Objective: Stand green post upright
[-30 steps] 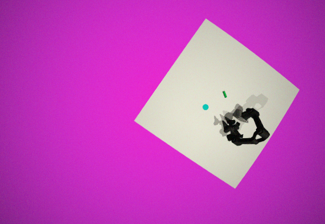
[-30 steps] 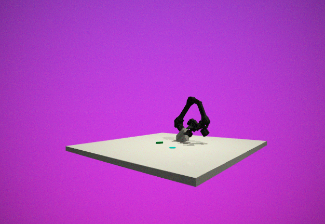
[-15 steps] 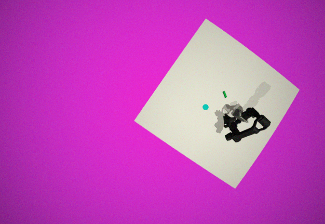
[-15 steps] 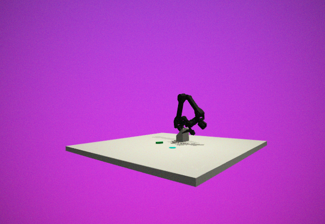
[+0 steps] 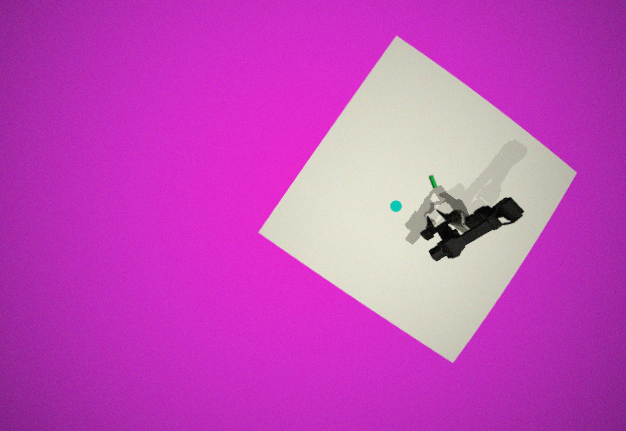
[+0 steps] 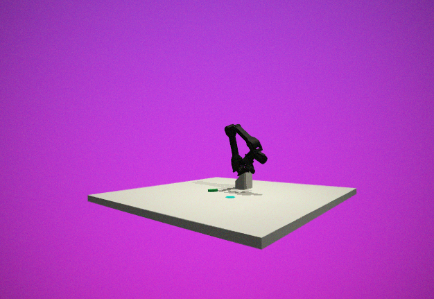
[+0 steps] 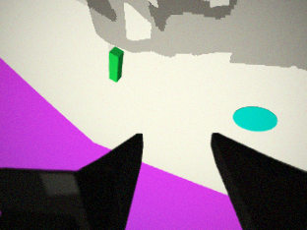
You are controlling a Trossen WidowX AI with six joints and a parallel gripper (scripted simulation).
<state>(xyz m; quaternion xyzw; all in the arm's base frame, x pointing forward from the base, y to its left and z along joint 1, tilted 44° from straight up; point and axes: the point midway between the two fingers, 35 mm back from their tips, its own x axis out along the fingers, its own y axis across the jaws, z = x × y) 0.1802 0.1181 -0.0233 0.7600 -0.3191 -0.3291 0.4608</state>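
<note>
The green post is 160 mm to the right of my gripper tip, 120 mm below it and 50 mm ahead of it. From my gripper tip the other things lie so: cyan circle (120 mm below, 120 mm ahead, 60 mm to the left).
</note>
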